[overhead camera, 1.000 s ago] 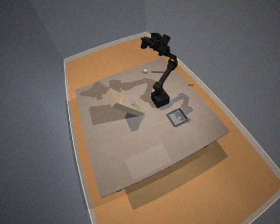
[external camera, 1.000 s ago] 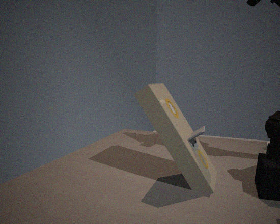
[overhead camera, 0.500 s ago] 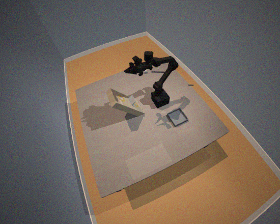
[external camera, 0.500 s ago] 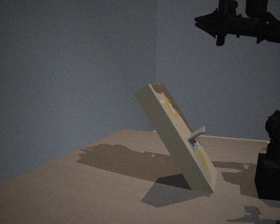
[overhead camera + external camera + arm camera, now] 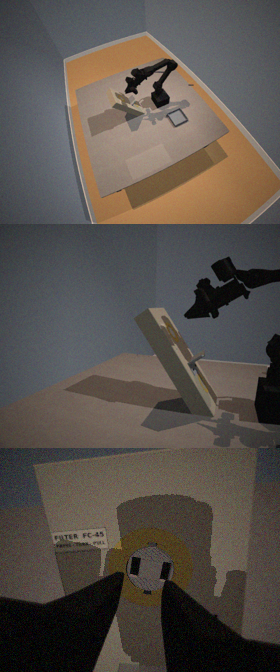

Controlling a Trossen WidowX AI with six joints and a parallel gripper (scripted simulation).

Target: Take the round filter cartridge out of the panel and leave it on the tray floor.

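Now: the white round cartridge 6 cm below my gripper tip and 6 cm ahead of it. Round my gripper tip: beige panel 14 cm below, 1 cm ahead; then grey bracket 15 cm below, 4 cm behind, 1 cm to the right; then grey tray 41 cm behind, 29 cm below, 24 cm to the left.
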